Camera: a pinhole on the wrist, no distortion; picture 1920 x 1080 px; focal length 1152.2 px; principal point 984.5 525.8 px. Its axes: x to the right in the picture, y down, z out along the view. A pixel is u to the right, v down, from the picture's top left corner.
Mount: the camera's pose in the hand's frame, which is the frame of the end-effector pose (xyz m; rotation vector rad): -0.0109 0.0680 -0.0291 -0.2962 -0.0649 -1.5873
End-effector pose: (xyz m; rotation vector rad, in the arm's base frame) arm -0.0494 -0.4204 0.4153 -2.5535 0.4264 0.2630
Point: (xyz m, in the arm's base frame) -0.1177 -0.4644 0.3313
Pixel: 829 84
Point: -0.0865 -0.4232 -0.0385
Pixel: 818 609
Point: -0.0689 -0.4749 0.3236
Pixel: 879 768
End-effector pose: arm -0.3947 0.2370 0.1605 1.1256 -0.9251 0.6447
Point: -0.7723 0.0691 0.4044
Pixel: 343 471
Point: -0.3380 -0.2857 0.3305
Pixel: 1724 819
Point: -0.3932 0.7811 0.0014
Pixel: behind the camera
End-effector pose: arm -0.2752 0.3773 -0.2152 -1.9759 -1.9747 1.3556
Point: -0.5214 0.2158 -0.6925
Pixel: 1151 721
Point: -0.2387 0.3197 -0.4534
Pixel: 637 799
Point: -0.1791 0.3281 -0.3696
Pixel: 195 676
